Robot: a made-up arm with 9 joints. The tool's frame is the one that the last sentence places. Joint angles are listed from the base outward.
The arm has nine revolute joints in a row. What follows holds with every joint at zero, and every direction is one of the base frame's.
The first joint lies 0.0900 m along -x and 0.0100 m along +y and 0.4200 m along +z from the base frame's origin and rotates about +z.
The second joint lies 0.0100 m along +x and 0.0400 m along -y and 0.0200 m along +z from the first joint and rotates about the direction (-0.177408, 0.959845, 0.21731).
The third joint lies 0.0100 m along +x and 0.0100 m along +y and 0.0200 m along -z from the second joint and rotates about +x.
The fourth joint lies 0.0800 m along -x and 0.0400 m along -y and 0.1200 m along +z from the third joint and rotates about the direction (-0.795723, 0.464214, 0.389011).
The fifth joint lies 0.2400 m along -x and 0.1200 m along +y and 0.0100 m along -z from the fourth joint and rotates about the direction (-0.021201, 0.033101, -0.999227).
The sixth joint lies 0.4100 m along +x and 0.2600 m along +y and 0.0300 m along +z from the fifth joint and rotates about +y.
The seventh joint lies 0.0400 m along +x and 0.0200 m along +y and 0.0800 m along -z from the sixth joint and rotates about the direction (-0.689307, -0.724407, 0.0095).
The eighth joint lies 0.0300 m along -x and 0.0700 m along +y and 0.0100 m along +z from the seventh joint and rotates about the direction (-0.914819, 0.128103, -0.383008).
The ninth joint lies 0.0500 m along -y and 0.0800 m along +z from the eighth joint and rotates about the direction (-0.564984, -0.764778, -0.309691).
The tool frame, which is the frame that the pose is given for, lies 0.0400 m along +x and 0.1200 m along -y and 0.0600 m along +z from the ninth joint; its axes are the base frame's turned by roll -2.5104, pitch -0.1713 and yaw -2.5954 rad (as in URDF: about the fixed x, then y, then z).
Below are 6 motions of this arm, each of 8 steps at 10 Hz.
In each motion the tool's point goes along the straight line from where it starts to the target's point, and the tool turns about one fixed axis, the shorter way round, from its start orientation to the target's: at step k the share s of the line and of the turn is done. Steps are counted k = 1, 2, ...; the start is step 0. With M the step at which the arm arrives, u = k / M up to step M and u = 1 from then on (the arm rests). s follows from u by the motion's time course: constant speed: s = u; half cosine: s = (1 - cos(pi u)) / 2; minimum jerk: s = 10 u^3 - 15 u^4 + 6 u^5.
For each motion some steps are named. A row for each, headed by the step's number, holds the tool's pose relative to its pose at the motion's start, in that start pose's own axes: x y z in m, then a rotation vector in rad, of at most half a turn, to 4 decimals.
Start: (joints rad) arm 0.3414 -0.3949 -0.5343 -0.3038 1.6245 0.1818 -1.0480 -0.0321 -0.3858
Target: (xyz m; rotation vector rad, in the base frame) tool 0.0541 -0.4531 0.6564 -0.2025 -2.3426 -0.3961
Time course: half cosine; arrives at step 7
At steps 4, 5, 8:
4: -0.1705 0.1337 -0.0064 0.5243 0.6449 0.2078
5: -0.2264 0.1775 -0.0085 0.6963 0.8564 0.2759
8: -0.2790 0.2187 -0.0104 0.8578 1.0550 0.3399

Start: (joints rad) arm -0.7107 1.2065 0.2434 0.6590 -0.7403 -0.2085 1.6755 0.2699 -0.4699
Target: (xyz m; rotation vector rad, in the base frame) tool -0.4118 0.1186 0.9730 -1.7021 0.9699 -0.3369
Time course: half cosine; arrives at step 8
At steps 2, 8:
2: 0.0671 0.0093 -0.0115 0.0538 -0.1815 -0.0616
8: 0.4579 0.0637 -0.0787 0.3674 -1.2393 -0.4206

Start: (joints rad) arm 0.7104 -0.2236 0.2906 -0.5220 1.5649 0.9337 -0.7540 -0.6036 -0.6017
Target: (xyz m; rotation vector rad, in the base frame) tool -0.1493 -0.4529 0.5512 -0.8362 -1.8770 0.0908
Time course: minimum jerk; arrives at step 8
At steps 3, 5, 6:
3: 0.0768 0.1063 0.0009 0.5711 -0.1992 0.3153
5: 0.2023 0.2799 0.0023 1.5041 -0.5246 0.8304
6: 0.2502 0.3462 0.0028 1.8604 -0.6489 1.0271

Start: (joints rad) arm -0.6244 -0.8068 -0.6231 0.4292 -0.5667 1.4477 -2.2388 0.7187 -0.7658
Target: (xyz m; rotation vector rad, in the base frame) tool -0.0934 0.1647 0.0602 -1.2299 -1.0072 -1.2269
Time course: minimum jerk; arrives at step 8
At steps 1, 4, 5, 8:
1: 0.0013 -0.0008 -0.0017 0.0081 -0.0122 0.0080
4: 0.0398 -0.0250 -0.0544 0.2533 -0.3791 0.2483
5: 0.0577 -0.0363 -0.0788 0.3671 -0.5495 0.3599
8: 0.0797 -0.0500 -0.1088 0.5065 -0.7582 0.4966

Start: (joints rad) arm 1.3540 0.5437 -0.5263 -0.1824 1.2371 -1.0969 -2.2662 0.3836 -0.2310
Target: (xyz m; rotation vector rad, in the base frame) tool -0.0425 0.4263 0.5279 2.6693 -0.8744 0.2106
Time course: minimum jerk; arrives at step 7
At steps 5, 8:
5: -0.3085 0.2727 0.0577 0.2083 0.0241 -0.6597
8: -0.3607 0.3188 0.0675 0.2435 0.0282 -0.7713

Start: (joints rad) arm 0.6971 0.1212 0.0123 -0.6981 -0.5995 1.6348 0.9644 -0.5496 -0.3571
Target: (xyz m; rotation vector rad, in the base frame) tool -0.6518 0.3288 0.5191 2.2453 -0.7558 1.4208
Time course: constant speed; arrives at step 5
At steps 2, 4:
2: -0.1252 0.0721 0.1230 0.0684 0.3980 0.0509
4: -0.2505 0.1441 0.2460 0.1367 0.7960 0.1018

